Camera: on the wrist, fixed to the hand. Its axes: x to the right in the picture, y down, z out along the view.
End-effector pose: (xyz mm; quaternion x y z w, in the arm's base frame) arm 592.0 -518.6 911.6 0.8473 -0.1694 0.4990 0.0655
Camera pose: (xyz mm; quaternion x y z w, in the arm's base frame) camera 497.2 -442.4 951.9 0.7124 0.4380 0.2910 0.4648
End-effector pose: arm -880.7 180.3 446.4 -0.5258 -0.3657 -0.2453 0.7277
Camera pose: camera -892.5 53.8 429.4 -0.1711 -0.6100 -0.7140 0.2980
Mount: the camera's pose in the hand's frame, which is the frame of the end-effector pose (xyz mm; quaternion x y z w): -24.1 -40.1 -119.3 -0.0793 -0.0015 -0.7047 0.7051
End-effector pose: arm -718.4 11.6 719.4 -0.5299 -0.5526 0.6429 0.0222
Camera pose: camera -646.0 94.3 785.2 0.0150 -0.8141 0.3946 0.4258
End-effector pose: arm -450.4 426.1 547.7 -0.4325 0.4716 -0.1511 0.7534
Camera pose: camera -555.8 357.4 571.9 -0.6973 0.0386 -0.5994 0.3912
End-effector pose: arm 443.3 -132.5 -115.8 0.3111 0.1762 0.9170 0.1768
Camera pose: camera 394.3 -133.3 -234.2 0.0825 0.2705 0.5355 0.7958
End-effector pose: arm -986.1 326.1 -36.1 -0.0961 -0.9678 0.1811 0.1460
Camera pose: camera -930.9 322.1 79.5 0.6029 -0.7647 -0.0518 0.2215
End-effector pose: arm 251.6 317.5 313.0 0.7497 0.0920 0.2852 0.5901
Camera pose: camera 175.8 416.8 284.5 0.4174 0.5696 -0.2086 0.6766
